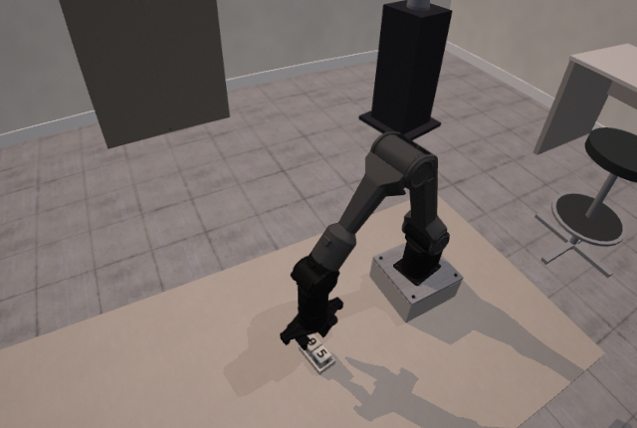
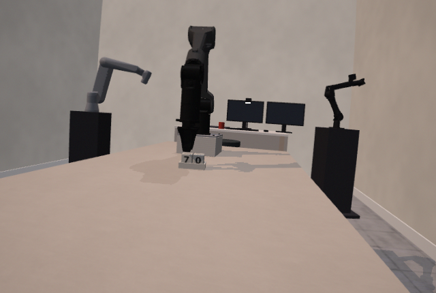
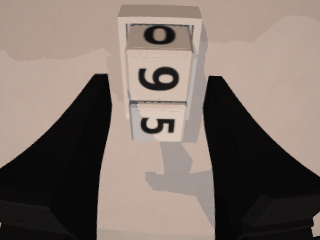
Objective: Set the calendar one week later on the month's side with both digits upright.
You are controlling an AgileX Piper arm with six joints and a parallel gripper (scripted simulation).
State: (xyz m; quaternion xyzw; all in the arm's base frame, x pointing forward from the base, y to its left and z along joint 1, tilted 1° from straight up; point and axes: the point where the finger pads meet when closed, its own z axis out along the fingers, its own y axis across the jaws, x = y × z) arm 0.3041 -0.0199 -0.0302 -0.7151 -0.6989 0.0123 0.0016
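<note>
My gripper is now 30 mm above the white number cube. Also, from my hand: tray (50 mm below, 20 mm to the left).
</note>
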